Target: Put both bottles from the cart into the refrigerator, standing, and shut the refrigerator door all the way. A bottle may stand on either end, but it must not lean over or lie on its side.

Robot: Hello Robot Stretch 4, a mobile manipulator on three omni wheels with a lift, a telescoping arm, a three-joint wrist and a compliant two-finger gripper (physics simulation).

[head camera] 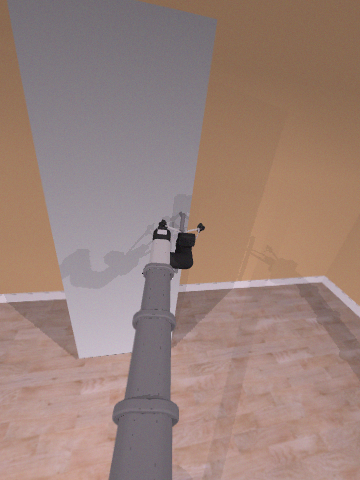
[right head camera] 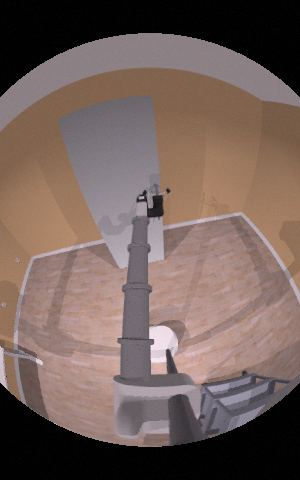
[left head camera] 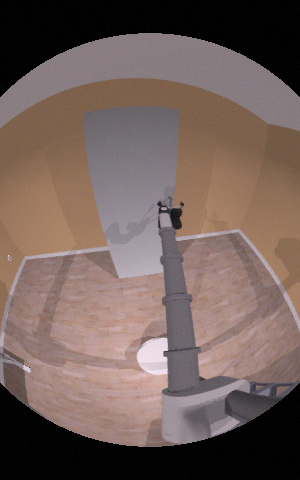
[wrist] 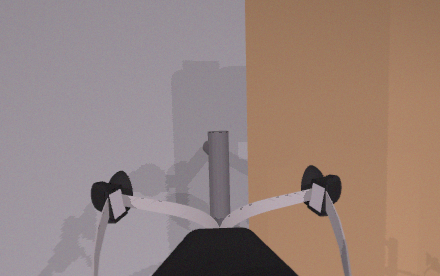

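Seen in the pictures: gripper, fingertip midpoint: [head camera: 181, 223] [right head camera: 155, 189] [left head camera: 169, 202] [wrist: 217, 184]; robot's base, link origin: [right head camera: 157, 342] [left head camera: 157, 354].
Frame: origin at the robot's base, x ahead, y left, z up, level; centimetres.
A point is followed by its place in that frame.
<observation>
The refrigerator [head camera: 120, 125] {x 102.5, y 19.0, z 145.8 cm} [left head camera: 132, 160] {x 102.5, y 18.8, z 140.7 cm} [right head camera: 112, 145] {x 102.8, y 17.3, z 146.7 cm} [wrist: 90, 75] {x 105.2, y 4.0, z 118.3 cm} is a tall, plain grey block against the tan wall. Its front looks flat, with no gap showing; I cannot tell for sure that the door is fully shut. A grey vertical bar handle [head camera: 183, 219] {x 101.0, y -9.1, z 110.2 cm} [wrist: 219, 170] {x 101.0, y -8.9, z 109.0 cm} stands out near its right edge. My gripper [head camera: 181, 225] {x 102.1, y -8.6, z 107.4 cm} [left head camera: 170, 204] {x 102.1, y -8.6, z 107.4 cm} [right head camera: 156, 191] {x 102.1, y -8.6, z 107.4 cm} [wrist: 217, 184] {x 102.1, y -8.6, z 107.4 cm} is open in front of the handle, which shows midway between the spread fingertips in the wrist view. The handle's lower part is hidden behind the gripper. The bottles do not show in these views.
A grey cart with shelves [right head camera: 235, 406] is partly in view at lower right in the right head view. A white round disc [left head camera: 151, 356] {x -0.4, y 6.6, z 18.7 cm} [right head camera: 162, 345] {x -2.0, y -5.5, z 18.7 cm} is low beside the arm. A light bar sticks in at lower left. The long arm reaches across the wooden floor.
</observation>
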